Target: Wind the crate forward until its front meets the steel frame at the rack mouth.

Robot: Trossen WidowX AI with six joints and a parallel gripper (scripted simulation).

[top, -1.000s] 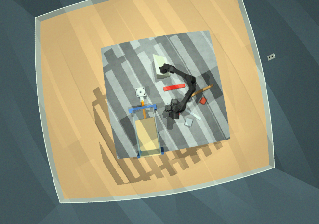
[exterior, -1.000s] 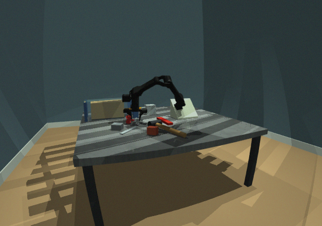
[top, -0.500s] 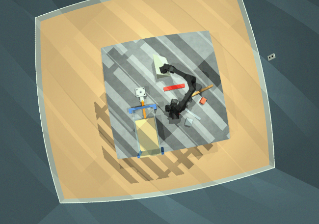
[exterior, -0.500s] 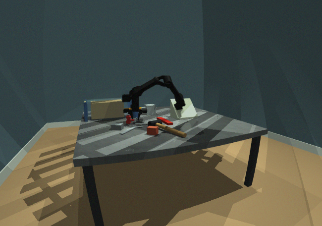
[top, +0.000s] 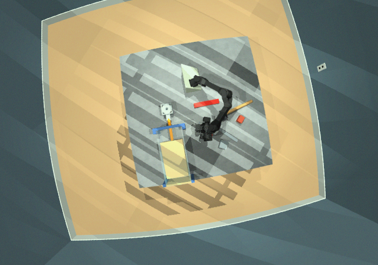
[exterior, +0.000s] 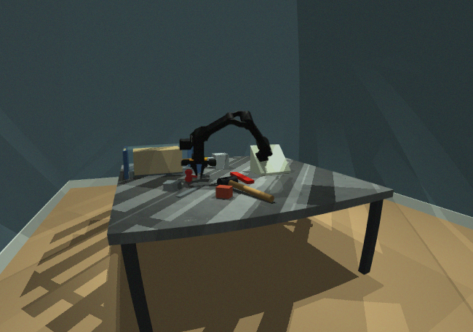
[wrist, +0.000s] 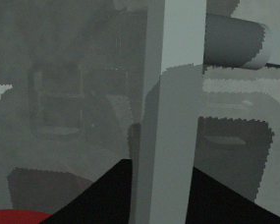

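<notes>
My gripper tip is now 50 mm short of the red spool-shaped handle grip, 30 mm to the right of it and 20 mm below it. From my gripper tip the other things lie so: grey block: 180 mm ahead, 120 mm to the left, 10 mm above; then winch handle: 10 mm ahead, 10 mm to the left, 10 mm above; then red flat bar: 210 mm behind, 90 mm to the left.
</notes>
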